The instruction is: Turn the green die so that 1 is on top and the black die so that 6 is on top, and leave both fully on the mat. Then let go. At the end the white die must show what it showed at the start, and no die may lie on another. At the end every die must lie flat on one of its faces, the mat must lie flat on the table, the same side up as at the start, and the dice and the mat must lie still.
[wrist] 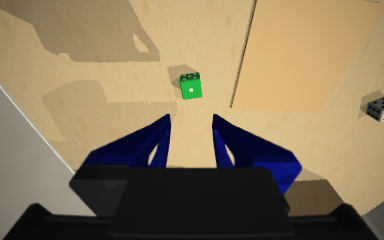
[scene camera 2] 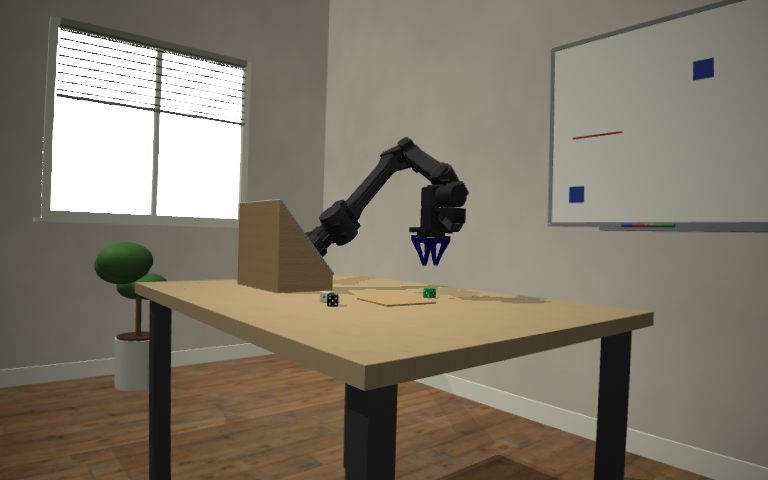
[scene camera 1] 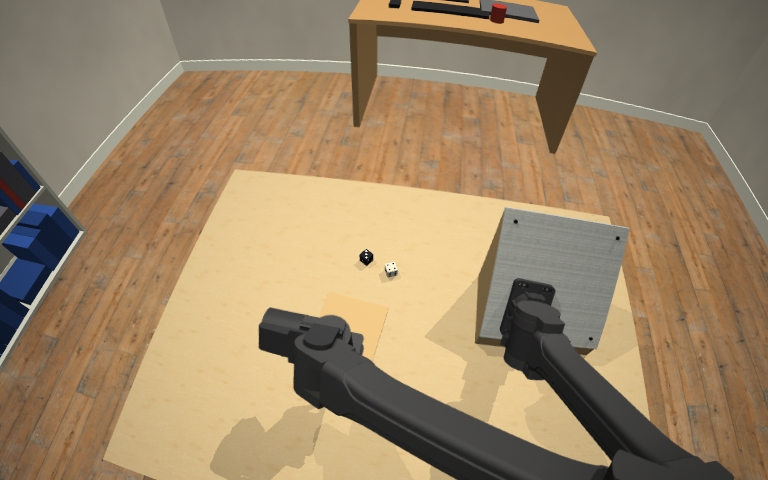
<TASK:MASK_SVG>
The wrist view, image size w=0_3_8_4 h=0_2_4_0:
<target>my gripper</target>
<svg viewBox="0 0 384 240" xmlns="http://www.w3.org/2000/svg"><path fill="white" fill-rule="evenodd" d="M2 239L379 240L355 208L347 203L342 203L328 215L288 216L291 209L284 194L302 171L302 165L296 156L288 149L231 124L218 114L213 114L212 121L213 145L217 167L166 167L171 134L170 114L166 114L144 128L91 151L69 182L69 187L96 216L52 214L39 203L29 205ZM226 146L234 157L234 164L232 163L228 155ZM157 146L155 155L151 163L149 164L149 157Z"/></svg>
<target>tan mat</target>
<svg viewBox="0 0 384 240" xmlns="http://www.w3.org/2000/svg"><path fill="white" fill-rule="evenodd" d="M256 0L231 109L319 113L384 8L384 4L364 0Z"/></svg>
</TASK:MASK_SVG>
